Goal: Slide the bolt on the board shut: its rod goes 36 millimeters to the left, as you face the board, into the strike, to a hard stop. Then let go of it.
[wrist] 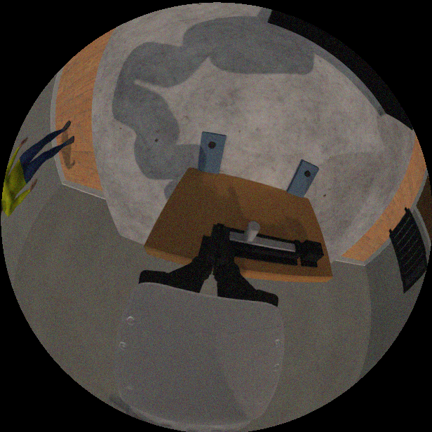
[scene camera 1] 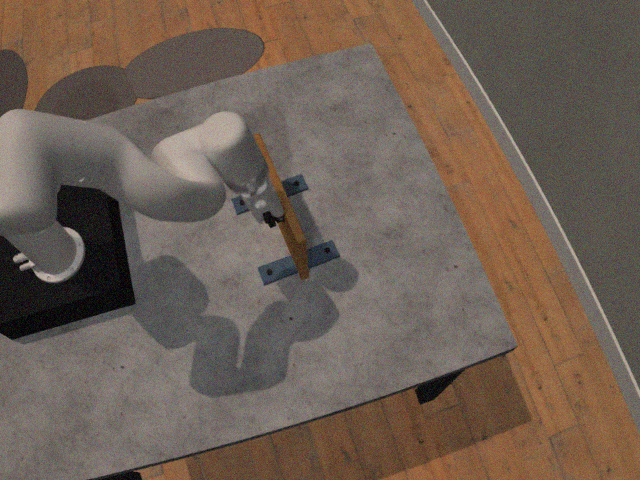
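Pixels of known places: gripper, fingertip midpoint: [scene camera 1: 272, 217]; arm's base at its link origin: [scene camera 1: 58, 255].
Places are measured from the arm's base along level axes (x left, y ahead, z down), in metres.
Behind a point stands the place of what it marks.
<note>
The brown board [scene camera 1: 293, 222] @(z -0.086, x -0.156, y 0.478 m) [wrist: 200, 200] stands upright on two blue feet. In the wrist view its face carries a black bolt housing [wrist: 270, 254] with a silver rod [wrist: 280, 244]. A pale knob [wrist: 252, 231] sticks out from the rod. The black strike [wrist: 311, 253] sits at the right end of the housing in that view; whether the rod's tip is inside it cannot be told. My gripper [scene camera 1: 271, 220] @(z -0.062, x -0.118, y 0.448 m) [wrist: 218, 235] is shut and empty. Its fingertips are at the housing's left end in the wrist view, to the left of the knob, and hide that end. In the scene view the bolt is hidden.
One blue foot [scene camera 1: 279, 268] @(z 0.089, x -0.157, y 0.436 m) [wrist: 212, 157] and the other blue foot [scene camera 1: 296, 186] @(z 0.089, x 0.017, y 0.538 m) [wrist: 303, 177] stick out from under the board on the grey table [scene camera 1: 387, 310] @(z 0.097, x -0.323, y 0.611 m) [wrist: 260, 115]. The arm's black base [scene camera 1: 98, 248] @(z -0.001, x -0.018, y 0.091 m) stands at the left in the scene view.
</note>
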